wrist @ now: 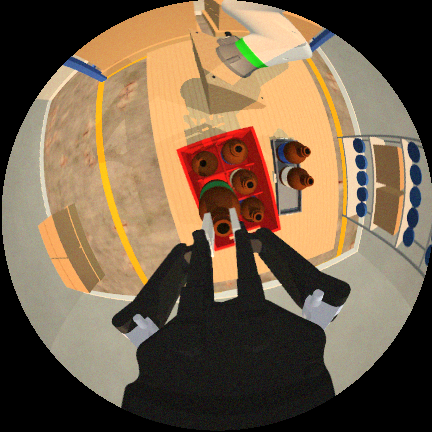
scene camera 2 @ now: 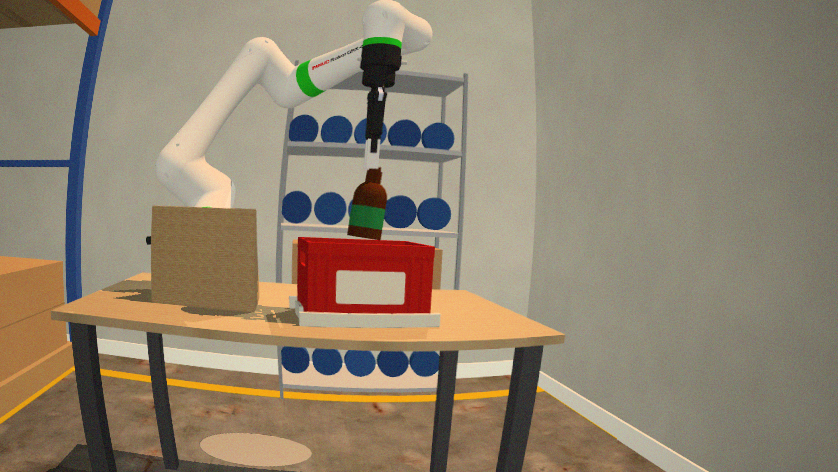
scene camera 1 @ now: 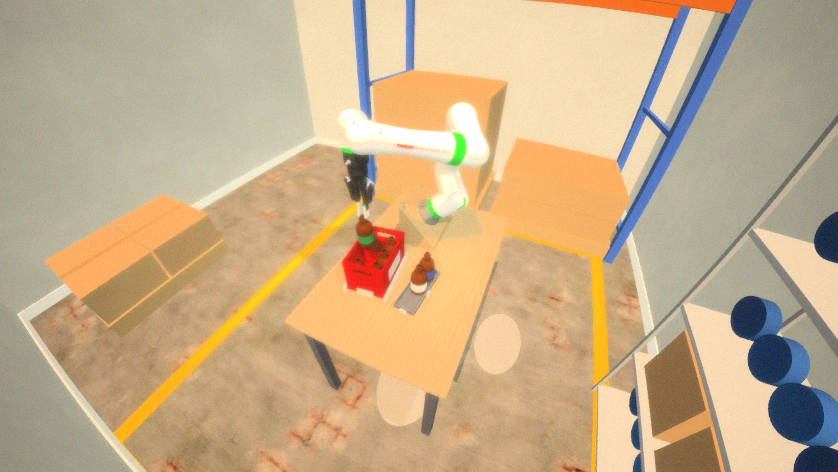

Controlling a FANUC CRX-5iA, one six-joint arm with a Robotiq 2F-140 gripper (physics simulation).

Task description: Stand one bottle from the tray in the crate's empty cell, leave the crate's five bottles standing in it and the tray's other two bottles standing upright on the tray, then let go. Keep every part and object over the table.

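Places are measured from the arm's base along level axes (x left, y up, z ahead), in millimetres.
Pixels of known places: gripper, fingertip midpoint: [wrist: 221, 219] [scene camera 2: 370, 168] [scene camera 1: 363, 215]; arm's base at its link origin: [wrist: 232, 60] [scene camera 2: 203, 249] [scene camera 1: 428, 212].
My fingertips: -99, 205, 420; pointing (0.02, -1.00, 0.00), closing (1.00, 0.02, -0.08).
Note:
Ahead of a thing's pixels: the offset from my fingertips to its top centre, as dx, dy, dz. "*": to the spot under its first point. Level surfaces: height alone.
My gripper [scene camera 1: 364, 215] [scene camera 2: 372, 166] [wrist: 221, 219] is shut on the neck of a brown bottle with a green label {-2, +6, +2} [scene camera 1: 365, 232] [scene camera 2: 367, 206] [wrist: 215, 197]. The bottle hangs over the red crate {+36, -159, -8} [scene camera 1: 354, 277] [scene camera 2: 316, 281] [wrist: 270, 190], tilted, its base near rim height and toward the left in scene camera 2. In the wrist view crate bottles {-26, -172, -82} [wrist: 204, 163] {+61, -172, -106} [wrist: 234, 151] {+79, -172, -17} [wrist: 243, 181] {+95, -172, +69} [wrist: 252, 209] stand in cells; the held bottle hides the cells beneath it. The grey tray {* +258, -329, +68} [scene camera 1: 409, 301] [wrist: 289, 200] holds an upright blue-labelled bottle {+255, -175, -98} [scene camera 1: 427, 263] [wrist: 295, 152] and an upright white-labelled bottle {+260, -175, -13} [scene camera 1: 418, 281] [wrist: 298, 178].
The wooden table {dy -335} [scene camera 1: 363, 328] [scene camera 2: 480, 316] bears the crate and tray. A white strip {* -67, -318, +9} [scene camera 2: 369, 320] runs along the crate's foot. An upright brown panel [scene camera 2: 204, 257] [wrist: 227, 95] stands between the crate and the arm's base. In the wrist view the tray is right of the crate.

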